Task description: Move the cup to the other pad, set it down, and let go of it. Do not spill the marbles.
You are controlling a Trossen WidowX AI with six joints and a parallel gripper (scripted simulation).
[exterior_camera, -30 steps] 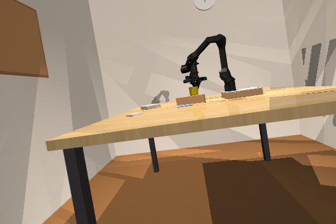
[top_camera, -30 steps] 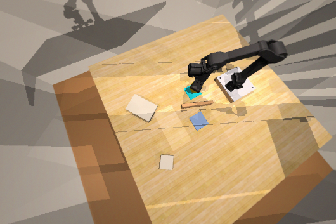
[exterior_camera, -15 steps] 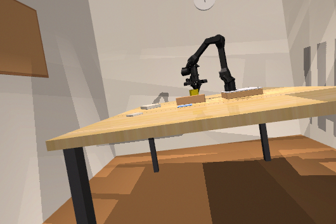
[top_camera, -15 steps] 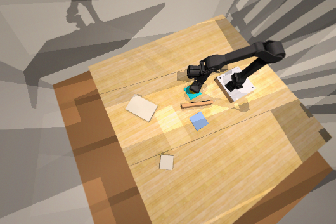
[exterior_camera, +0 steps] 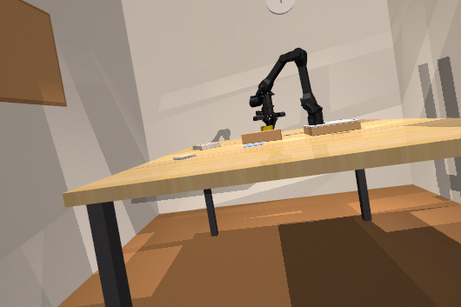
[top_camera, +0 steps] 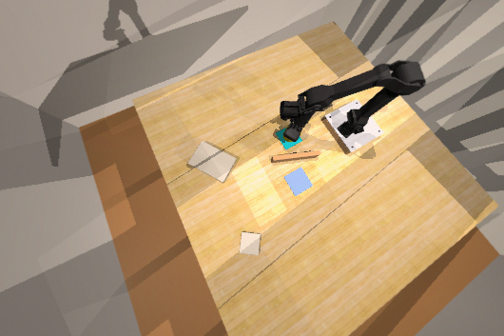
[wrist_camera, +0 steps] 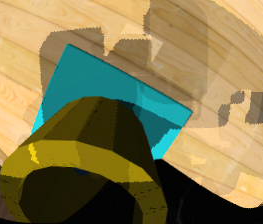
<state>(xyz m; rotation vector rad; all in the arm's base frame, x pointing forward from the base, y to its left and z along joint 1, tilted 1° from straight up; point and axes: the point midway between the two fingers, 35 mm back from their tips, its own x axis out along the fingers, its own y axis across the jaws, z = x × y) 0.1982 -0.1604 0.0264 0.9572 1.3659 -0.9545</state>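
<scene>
My gripper tip is now 50 mm above the cyan pad, 30 mm short of it and 10 mm to the right of it. The rest, counted from my gripper tip: white tile 470 mm ahead, 250 mm to the left, 40 mm below; then wooden block 100 mm to the left, 80 mm ahead, 20 mm below.
</scene>
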